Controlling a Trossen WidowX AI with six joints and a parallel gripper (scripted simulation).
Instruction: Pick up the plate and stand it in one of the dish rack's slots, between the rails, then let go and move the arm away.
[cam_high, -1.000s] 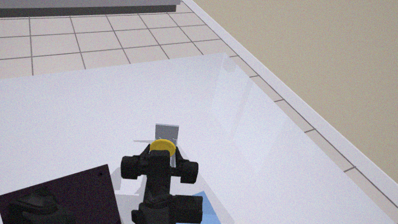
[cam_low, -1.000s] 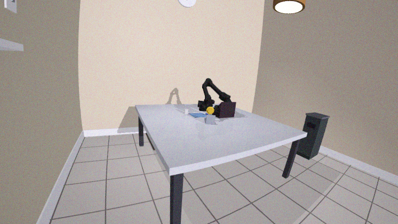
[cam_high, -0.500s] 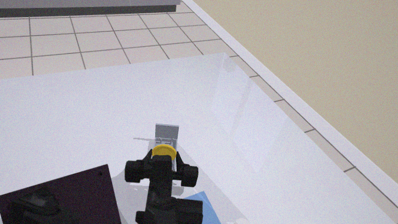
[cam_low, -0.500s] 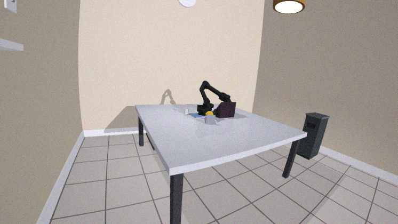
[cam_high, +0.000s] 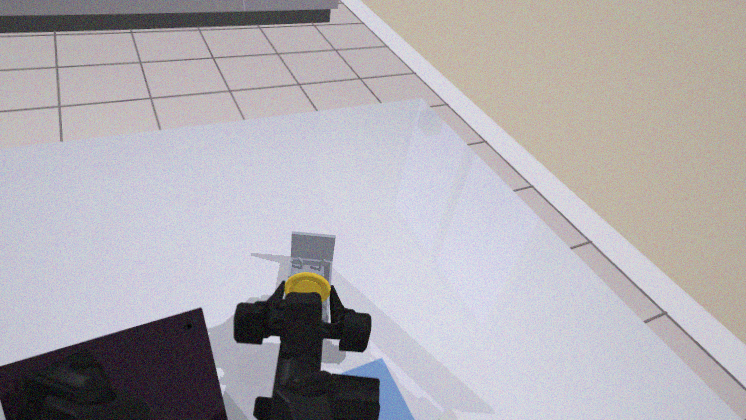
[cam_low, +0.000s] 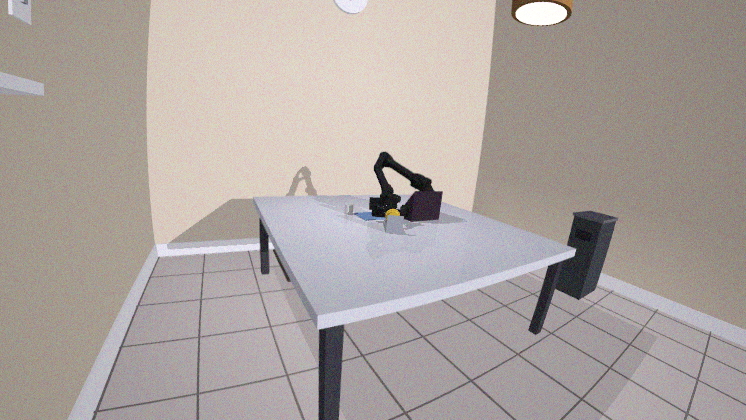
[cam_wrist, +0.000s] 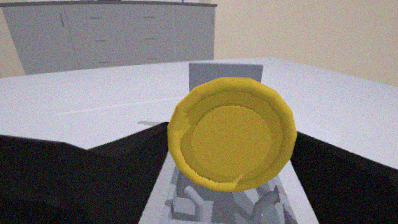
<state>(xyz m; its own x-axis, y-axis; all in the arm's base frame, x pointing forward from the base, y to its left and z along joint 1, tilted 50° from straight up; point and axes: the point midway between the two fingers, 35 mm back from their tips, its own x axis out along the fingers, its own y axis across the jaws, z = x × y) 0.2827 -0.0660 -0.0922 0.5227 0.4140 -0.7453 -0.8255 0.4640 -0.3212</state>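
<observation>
Now: gripper tip 10 mm to the left of the yellow plate. Also, from my gripper tip: blue spoon 180 mm to the right, 130 mm behind, 50 mm below; then blue mat 200 mm to the right, 50 mm below, 30 mm behind; then grey dish rack 30 mm below, 20 mm to the left, 10 mm ahead.
</observation>
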